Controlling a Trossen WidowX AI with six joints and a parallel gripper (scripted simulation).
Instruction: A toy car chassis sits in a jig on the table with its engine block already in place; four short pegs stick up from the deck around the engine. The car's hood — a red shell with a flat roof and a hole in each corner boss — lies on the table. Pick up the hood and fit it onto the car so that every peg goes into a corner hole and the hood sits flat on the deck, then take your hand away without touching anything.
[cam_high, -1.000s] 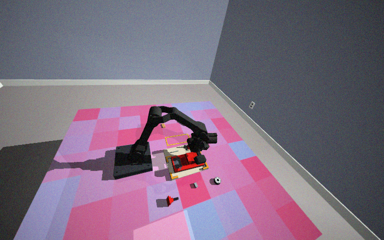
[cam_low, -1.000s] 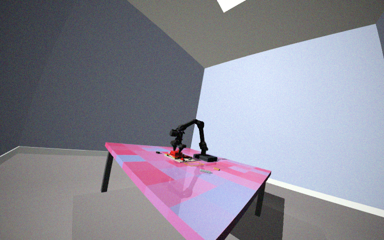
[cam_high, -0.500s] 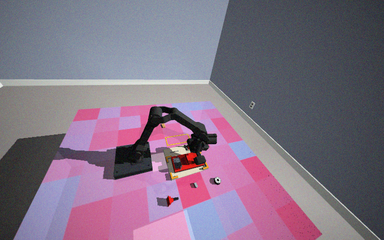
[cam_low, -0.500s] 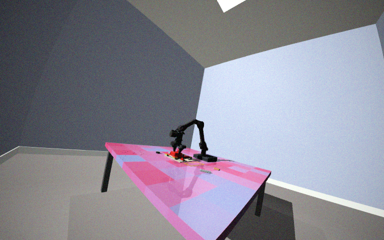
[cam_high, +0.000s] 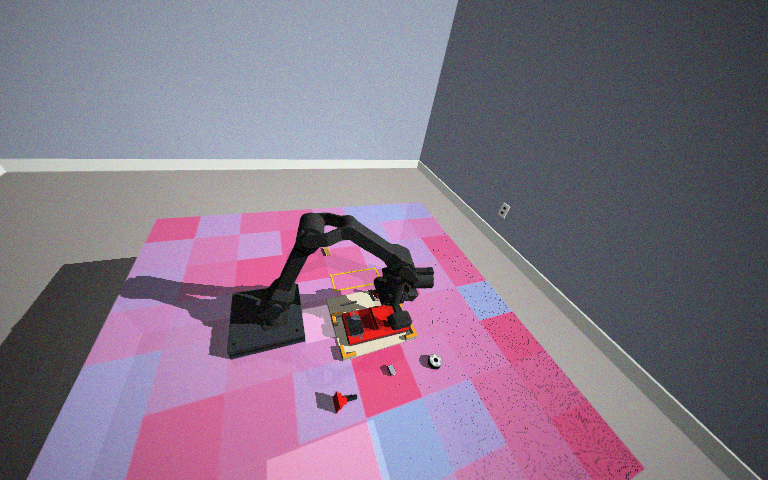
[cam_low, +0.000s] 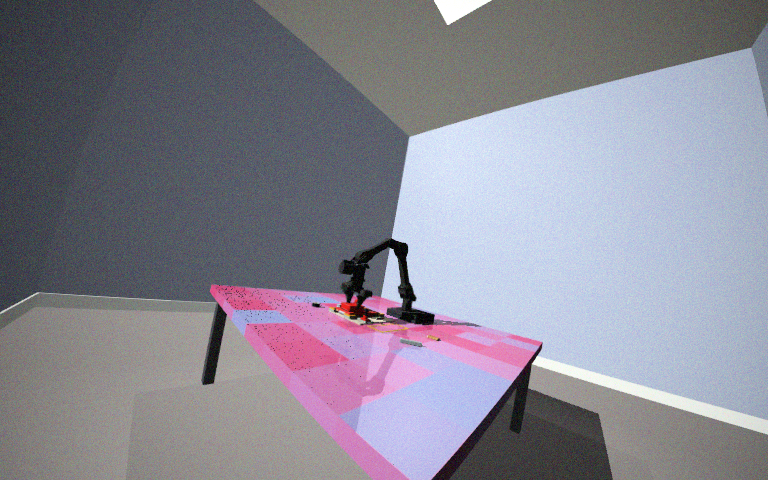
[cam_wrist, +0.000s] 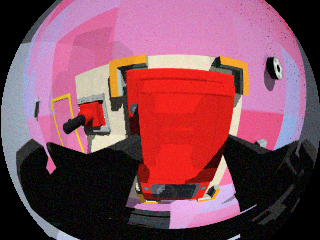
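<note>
Now: the red hood 10 mm above my gripper tip. Round my gripper tip: round grey wheel (180 mm to the right, 80 mm ahead, 30 mm below).
</note>
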